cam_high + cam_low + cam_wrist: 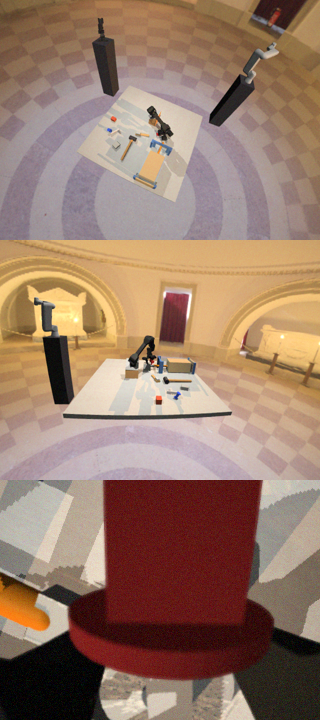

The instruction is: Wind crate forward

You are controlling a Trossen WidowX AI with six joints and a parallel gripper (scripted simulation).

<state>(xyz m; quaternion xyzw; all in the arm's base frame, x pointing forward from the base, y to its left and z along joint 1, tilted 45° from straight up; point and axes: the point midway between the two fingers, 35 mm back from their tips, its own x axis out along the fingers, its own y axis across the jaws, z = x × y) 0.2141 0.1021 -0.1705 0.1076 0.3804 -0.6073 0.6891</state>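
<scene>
My gripper tip is now 10 mm to the left of the red-knobbed handle and 10 mm below it. Also, from my gripper tip: winch: 60 mm below, 40 mm to the left, 40 mm behind; red knob: 50 mm to the right, 40 mm above, 20 mm ahead; frame: 140 mm ahead, 30 mm to the left, 20 mm above.
</scene>
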